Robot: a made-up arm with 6 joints.
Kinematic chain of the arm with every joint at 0, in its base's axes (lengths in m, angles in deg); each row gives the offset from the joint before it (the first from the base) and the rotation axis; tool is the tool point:
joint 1: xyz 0 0 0.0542 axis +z
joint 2: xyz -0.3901 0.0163 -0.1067 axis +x
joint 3: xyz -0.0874 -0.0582 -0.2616 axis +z
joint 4: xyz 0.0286 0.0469 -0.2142 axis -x
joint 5: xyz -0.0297 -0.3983 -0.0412 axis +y
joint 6: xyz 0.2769 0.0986 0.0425 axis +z
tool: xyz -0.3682 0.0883 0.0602
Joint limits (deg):
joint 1: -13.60..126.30
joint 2: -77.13..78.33
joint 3: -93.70..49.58
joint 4: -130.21..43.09
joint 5: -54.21..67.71
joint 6: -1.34..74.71
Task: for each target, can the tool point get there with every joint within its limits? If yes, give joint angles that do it. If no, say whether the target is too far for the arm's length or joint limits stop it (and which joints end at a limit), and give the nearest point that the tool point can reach.
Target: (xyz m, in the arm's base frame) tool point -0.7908 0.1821 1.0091
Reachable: no: joint limits stop it (at a limit: joint 1, joint 2, joint 5, joint 6) | nearest point -0.6748 -0.0691 0.4411 | short by 0.632 m
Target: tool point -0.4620 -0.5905 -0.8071
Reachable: yes | joints 54.77 17.58 -35.48 -33.65 -44.14 30.49
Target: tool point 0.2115 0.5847 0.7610
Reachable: no: joint limits stop it (at a limit: joint 1, joint 2, joint 5, joint 6) | nearest point 0.4276 0.2395 0.3361 | short by 0.589 m
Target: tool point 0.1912 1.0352 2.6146
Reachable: no: too far | nearest point 0.5570 0.1181 0.4497 | short by 2.379 m
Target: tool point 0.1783 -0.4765 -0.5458
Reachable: yes | joints 108.31 31.98 17.43 2.89 0.94 8.07
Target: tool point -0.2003 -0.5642 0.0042
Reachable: yes | joints 24.13 -47.87 7.20 13.66 54.69 24.34
